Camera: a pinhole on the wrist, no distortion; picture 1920 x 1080 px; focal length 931.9 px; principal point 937.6 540.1 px. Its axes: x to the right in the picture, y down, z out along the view. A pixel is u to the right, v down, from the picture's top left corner.
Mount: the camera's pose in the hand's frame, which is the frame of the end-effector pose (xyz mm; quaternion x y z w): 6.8 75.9 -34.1 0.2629 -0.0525 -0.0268 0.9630
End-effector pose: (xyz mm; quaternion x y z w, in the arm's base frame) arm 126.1 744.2 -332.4 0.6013 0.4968 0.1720 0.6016
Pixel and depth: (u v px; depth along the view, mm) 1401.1 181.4 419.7
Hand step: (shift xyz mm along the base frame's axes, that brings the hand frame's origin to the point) 168.9 -77.4 -380.2
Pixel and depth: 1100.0 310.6 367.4
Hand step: 129.7 -153.6 -233.9
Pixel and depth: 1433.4 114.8 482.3
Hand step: 175.3 -80.2 -478.1
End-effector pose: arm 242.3 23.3 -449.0 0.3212 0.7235 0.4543 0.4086
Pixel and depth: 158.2 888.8 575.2
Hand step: 710.1 -233.4 34.8
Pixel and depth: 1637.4 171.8 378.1
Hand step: 74.5 195.0 -377.0
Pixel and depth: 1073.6 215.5 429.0
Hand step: 199.0 12.8 -323.0
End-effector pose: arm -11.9 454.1 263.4 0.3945 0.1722 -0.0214 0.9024
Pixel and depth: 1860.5 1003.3 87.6
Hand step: 110.5 0.3 60.9
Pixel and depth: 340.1 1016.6 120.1
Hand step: -36.7 -23.9 138.0
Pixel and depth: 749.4 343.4 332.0
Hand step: -57.9 -260.4 61.0
